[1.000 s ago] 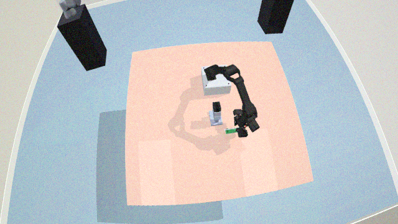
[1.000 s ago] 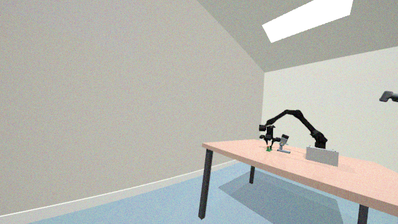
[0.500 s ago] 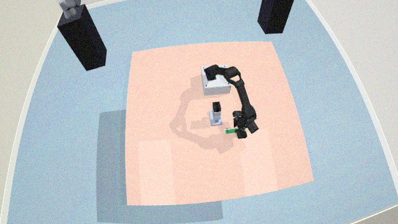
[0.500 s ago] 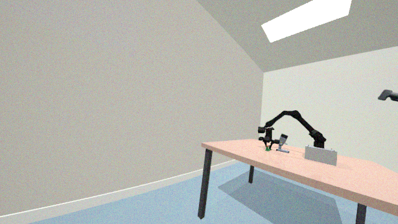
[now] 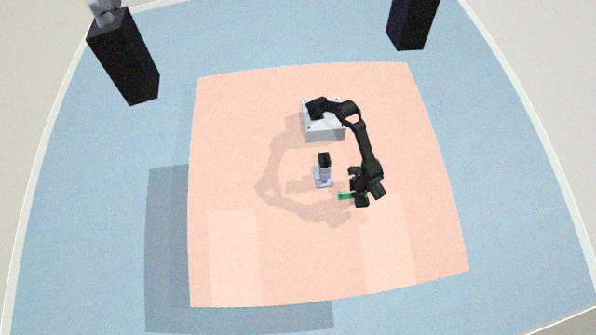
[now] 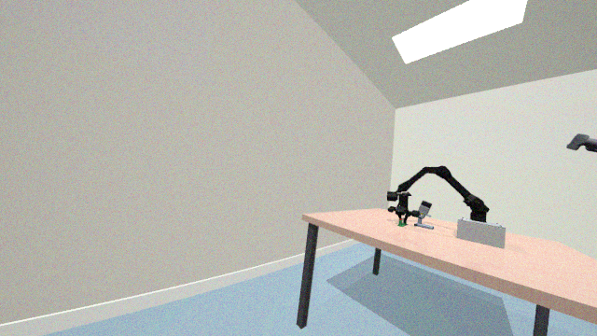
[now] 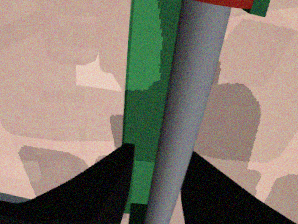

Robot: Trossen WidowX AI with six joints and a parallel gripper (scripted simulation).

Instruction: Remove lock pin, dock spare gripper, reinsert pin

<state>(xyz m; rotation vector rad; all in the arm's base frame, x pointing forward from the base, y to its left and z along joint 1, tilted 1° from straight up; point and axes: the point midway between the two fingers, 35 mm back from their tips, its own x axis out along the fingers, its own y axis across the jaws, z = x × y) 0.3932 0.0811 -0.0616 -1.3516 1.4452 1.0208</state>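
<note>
The green cradle lies 10 mm to the left of my gripper tip and 10 mm above it. Also, from my gripper tip: spare gripper: 110 mm behind, 110 mm above, 100 mm to the right; mount socket: 110 mm behind, 100 mm to the right, 40 mm above.
</note>
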